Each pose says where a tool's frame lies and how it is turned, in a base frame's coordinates. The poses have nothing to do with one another.
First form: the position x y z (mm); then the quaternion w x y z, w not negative.
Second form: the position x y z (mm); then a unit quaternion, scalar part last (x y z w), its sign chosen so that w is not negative. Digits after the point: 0 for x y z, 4 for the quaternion.
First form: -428 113 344 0.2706 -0.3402 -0.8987 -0.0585
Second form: -428 113 344 -0.3402 -0.8987 -0.0585 0.2706
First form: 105 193 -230 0.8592 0.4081 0.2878 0.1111
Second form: 105 193 -230 0.4081 0.2878 0.1111 0.8592
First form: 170 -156 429 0.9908 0.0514 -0.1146 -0.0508
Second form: 170 -156 429 0.0514 -0.1146 -0.0508 0.9908
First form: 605 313 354 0.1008 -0.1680 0.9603 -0.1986
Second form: 605 313 354 -0.1680 0.9603 -0.1986 0.1008
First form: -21 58 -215 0.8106 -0.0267 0.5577 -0.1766
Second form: -21 58 -215 -0.0267 0.5577 -0.1766 0.8106
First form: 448 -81 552 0.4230 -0.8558 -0.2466 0.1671
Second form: 448 -81 552 -0.8558 -0.2466 0.1671 0.4230
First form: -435 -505 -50 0.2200 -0.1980 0.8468 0.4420
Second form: -435 -505 -50 -0.1980 0.8468 0.4420 0.2200
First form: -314 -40 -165 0.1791 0.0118 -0.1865 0.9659
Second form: -314 -40 -165 0.0118 -0.1865 0.9659 0.1791
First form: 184 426 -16 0.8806 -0.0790 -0.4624 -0.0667
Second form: 184 426 -16 -0.0790 -0.4624 -0.0667 0.8806
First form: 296 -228 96 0.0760 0.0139 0.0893 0.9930
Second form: 296 -228 96 0.0139 0.0893 0.9930 0.0760
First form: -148 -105 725 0.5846 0.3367 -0.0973 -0.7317
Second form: -148 -105 725 0.3367 -0.0973 -0.7317 0.5846
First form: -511 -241 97 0.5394 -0.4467 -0.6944 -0.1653
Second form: -511 -241 97 -0.4467 -0.6944 -0.1653 0.5394
